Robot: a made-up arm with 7 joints. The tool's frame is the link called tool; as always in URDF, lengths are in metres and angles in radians. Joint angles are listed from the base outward. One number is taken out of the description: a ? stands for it. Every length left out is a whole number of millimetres.
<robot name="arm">
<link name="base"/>
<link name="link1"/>
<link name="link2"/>
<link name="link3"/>
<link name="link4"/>
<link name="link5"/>
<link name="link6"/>
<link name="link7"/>
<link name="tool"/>
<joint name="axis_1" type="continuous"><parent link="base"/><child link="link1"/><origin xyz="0 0 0" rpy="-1.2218 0 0"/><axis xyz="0 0 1"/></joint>
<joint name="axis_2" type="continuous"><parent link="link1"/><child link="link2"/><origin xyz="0 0 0" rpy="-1.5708 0 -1.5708"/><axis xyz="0 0 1"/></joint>
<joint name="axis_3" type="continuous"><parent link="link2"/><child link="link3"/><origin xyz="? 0.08 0" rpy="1.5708 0 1.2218"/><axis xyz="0 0 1"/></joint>
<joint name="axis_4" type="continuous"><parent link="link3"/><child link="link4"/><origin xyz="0 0.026 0" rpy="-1.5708 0 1.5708"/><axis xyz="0 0 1"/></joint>
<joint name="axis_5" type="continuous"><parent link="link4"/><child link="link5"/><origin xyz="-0.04 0.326 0" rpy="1.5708 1.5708 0"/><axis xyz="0 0 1"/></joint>
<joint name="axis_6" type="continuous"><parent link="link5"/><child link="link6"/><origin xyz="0 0 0" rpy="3.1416 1.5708 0"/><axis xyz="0 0 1"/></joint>
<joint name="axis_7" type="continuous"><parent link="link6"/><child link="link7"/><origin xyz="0 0 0" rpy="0 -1.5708 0"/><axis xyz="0 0 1"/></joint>
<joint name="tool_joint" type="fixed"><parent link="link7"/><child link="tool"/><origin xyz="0 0 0" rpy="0 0 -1.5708"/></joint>
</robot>
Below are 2 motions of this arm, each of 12 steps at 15 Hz.
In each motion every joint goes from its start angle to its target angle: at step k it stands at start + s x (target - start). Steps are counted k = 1, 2, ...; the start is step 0. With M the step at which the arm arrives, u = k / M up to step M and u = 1 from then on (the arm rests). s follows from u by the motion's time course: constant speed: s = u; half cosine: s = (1 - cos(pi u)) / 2; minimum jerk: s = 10 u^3 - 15 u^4 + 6 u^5.
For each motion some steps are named. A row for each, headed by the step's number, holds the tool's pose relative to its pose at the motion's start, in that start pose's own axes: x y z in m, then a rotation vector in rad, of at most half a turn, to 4 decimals.
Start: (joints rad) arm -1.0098 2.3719 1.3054 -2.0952 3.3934 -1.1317 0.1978
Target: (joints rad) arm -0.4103 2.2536 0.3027 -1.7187 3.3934 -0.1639 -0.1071
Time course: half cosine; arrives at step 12
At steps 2, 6, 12:
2: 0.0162 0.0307 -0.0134 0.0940 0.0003 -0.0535
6: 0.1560 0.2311 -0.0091 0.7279 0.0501 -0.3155
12: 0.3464 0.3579 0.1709 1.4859 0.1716 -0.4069

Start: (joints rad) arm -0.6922 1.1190 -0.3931 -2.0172 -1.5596 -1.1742 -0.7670
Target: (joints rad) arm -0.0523 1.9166 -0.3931 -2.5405 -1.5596 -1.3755 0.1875
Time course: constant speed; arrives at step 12
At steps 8, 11, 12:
8: 0.0684 0.1010 -0.0178 0.1781 -0.6646 0.6425
11: 0.0832 0.1483 -0.0269 0.2181 -0.9621 0.8357
12: 0.0870 0.1652 -0.0294 0.2268 -1.0670 0.8902

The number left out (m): -0.22
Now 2 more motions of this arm.
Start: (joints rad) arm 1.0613 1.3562 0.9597 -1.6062 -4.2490 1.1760 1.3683
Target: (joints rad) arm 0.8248 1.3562 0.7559 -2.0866 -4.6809 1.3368 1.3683
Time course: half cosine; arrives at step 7
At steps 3, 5, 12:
3: -0.0609 -0.0045 -0.0394 0.1459 -0.0189 -0.2350
5: -0.1323 0.0032 -0.0705 0.2597 -0.0583 -0.5055
12: -0.1646 0.0110 -0.0801 0.2939 -0.0822 -0.6288

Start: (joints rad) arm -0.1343 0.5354 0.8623 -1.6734 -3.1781 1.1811 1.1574
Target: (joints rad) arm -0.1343 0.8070 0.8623 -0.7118 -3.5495 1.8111 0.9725
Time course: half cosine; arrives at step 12
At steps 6, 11, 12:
6: -0.0138 -0.0405 0.1120 0.0631 -0.2714 -0.1185
11: -0.0628 -0.0448 0.2100 0.1241 -0.5119 -0.1210
12: -0.0651 -0.0443 0.2131 0.1257 -0.5194 -0.1192

